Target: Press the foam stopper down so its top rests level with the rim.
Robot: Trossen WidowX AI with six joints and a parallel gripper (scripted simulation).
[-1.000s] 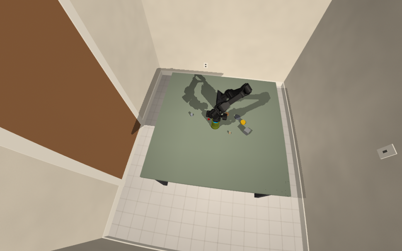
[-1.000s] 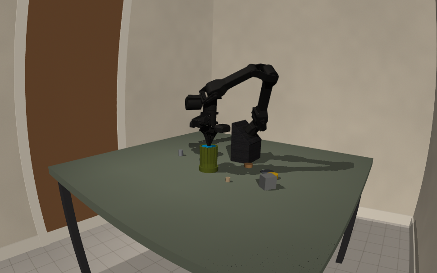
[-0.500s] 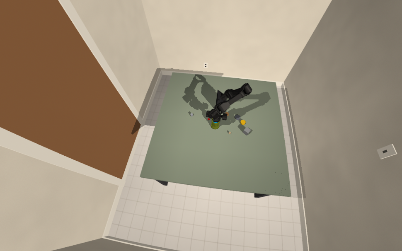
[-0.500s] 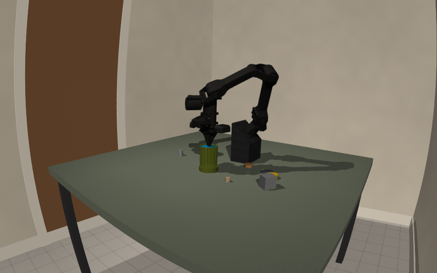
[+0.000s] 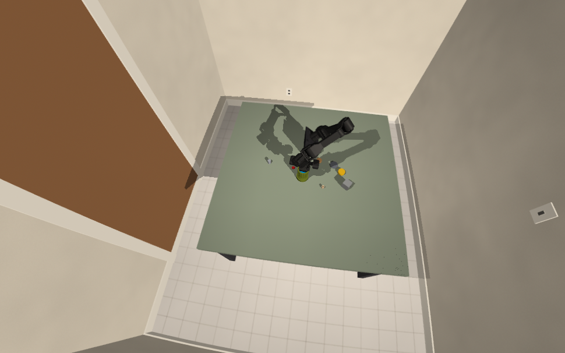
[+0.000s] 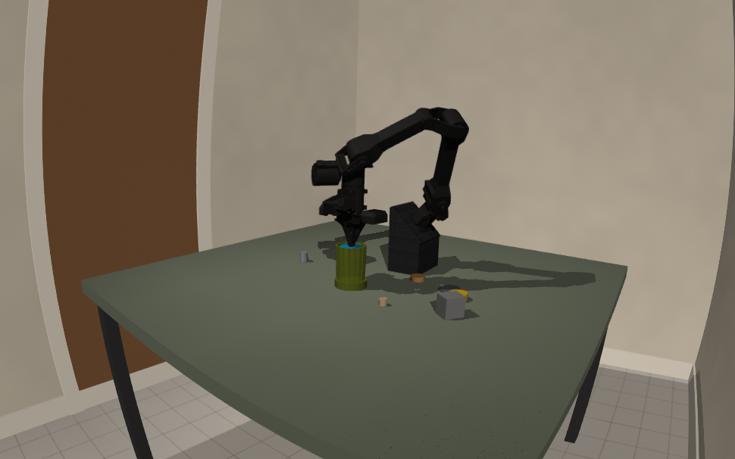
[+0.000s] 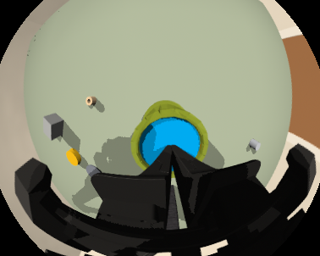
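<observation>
Right now the blue foam stopper is 50 mm below my hand. The rest, counted from my hand: brown disc: 150 mm behind, 110 mm to the left, 130 mm below; tan peg: 60 mm ahead, 150 mm to the left, 130 mm below; red dot: 60 mm behind, 70 mm to the right, 140 mm below.
</observation>
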